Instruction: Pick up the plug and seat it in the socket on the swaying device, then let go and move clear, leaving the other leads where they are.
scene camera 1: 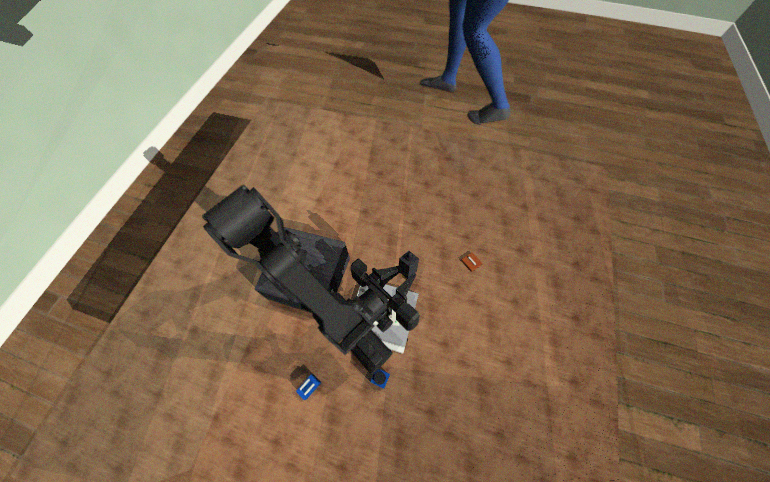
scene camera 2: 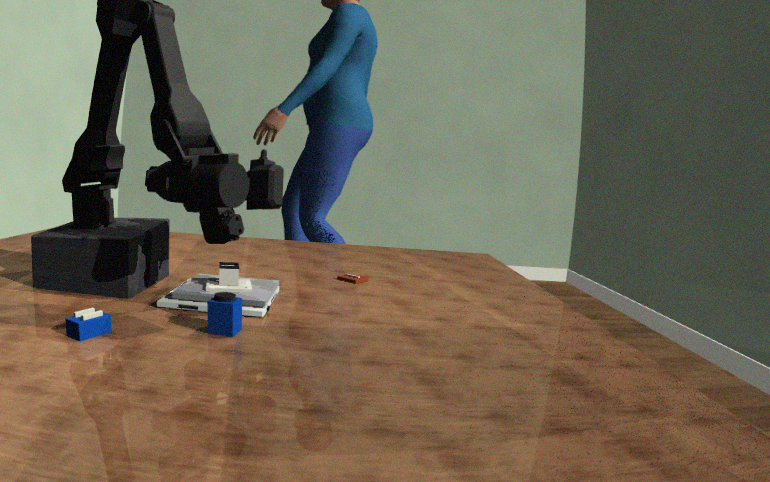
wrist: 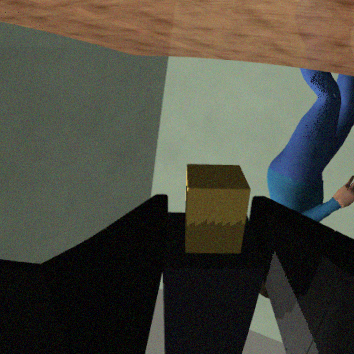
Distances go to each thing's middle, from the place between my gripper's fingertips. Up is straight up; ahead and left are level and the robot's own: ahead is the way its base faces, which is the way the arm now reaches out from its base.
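Plug (wrist: 212,269): 1 cm behind my hand, 3 cm above it. Device (scene camera 2: 255,292): 4 cm behind my hand, 7 cm to the right of it, 13 cm below it.
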